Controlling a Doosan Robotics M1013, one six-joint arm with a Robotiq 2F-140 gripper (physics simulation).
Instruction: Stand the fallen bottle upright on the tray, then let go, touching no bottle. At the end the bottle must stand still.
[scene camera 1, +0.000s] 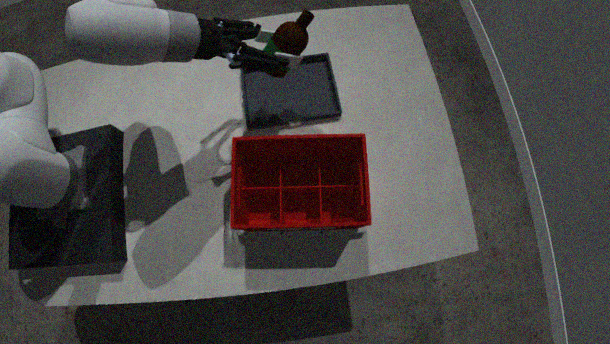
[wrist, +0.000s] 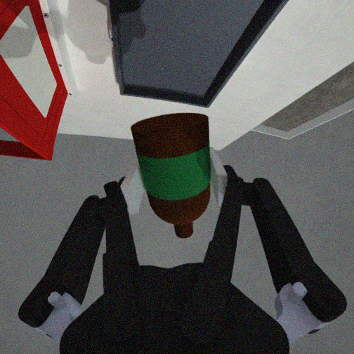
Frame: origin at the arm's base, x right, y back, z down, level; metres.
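Where they show: gripper, fingertip midpoint: (scene camera 1: 290, 50); arm's base, link origin: (scene camera 1: 62, 183).
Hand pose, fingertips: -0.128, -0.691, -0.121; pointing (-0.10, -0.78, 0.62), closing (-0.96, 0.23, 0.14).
Each offset is from my fingertips to the top centre of the thing, as dx, dy, dz. "spot": to the spot under its first point. Level surfaces: height alone.
A brown bottle (scene camera 1: 291, 39) (wrist: 173, 175) with a green band is held in the air near the tray's far edge. In the scene view its neck points up and to the right; in the wrist view its base faces the tray side. It looks roughly upright, but its exact tilt is hard to tell. My gripper (scene camera 1: 280, 47) (wrist: 175, 162) reaches in nearly level from the left, shut on the bottle around its band. The dark grey tray {spot: +0.026, -0.014, +0.185} (scene camera 1: 300, 95) (wrist: 175, 55) lies flat on the table. In the scene view a finger hides part of the bottle's lower end and the tray's far rim.
A red crate {+0.288, +0.046, +0.015} (scene camera 1: 300, 136) (wrist: 57, 107) with compartments stands on the near side of the tray. The arm's dark base block (scene camera 1: 107, 200) is at the left. Arm shadows fall on the pale table top {dz +0.191} (scene camera 1: 410, 150). A dark shape shows at the tray's edge in the wrist view, too unclear to name.
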